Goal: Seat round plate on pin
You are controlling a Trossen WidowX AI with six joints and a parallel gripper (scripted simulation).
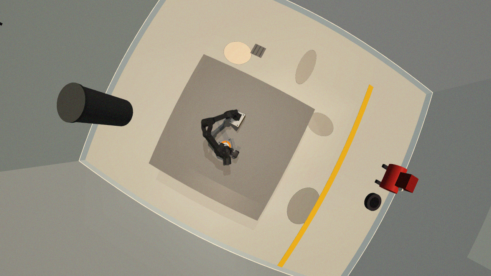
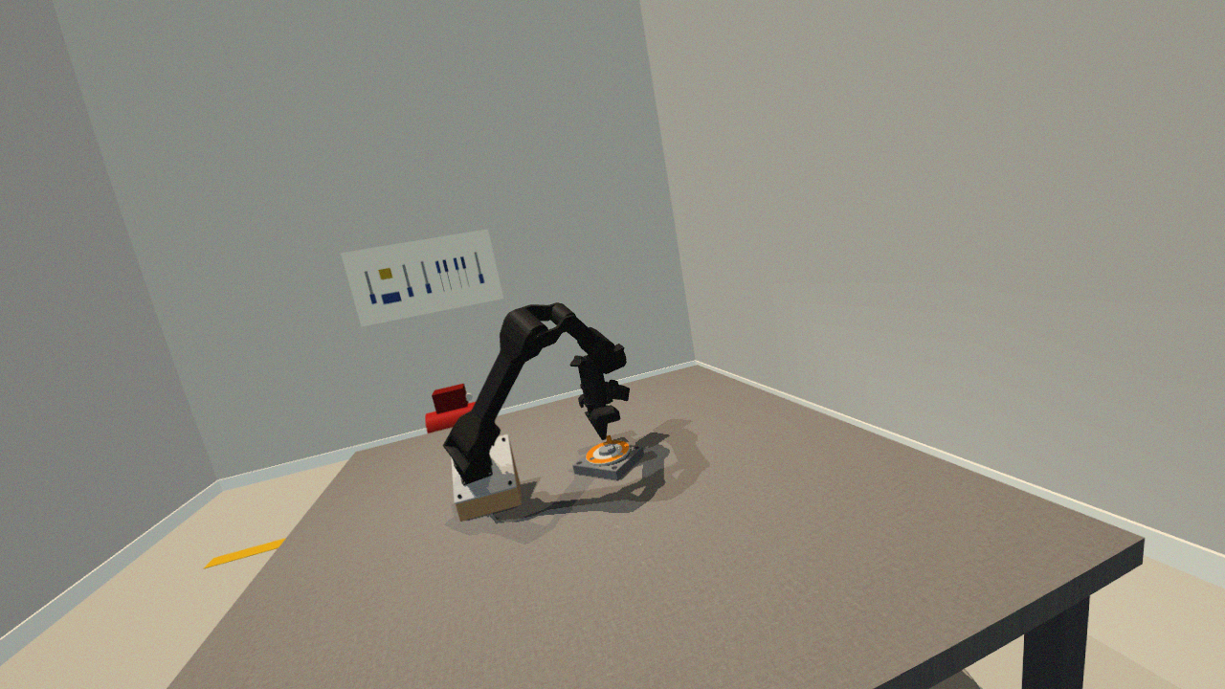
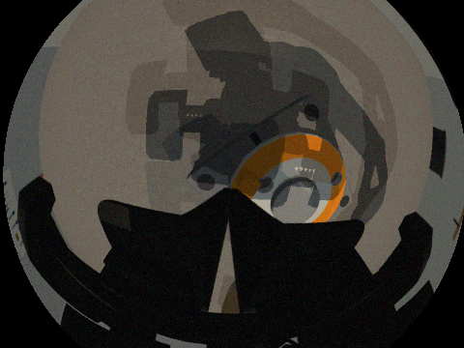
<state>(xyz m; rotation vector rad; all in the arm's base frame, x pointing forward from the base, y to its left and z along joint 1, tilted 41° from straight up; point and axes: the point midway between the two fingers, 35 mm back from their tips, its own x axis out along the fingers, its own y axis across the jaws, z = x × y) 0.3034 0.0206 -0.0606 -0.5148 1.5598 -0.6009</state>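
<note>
The round plate is 30 mm to the right of my gripper tip and 10 mm below it. The rest, counted from my gripper tip: grey square base (50 mm to the right, 20 mm below, 10 mm behind).
</note>
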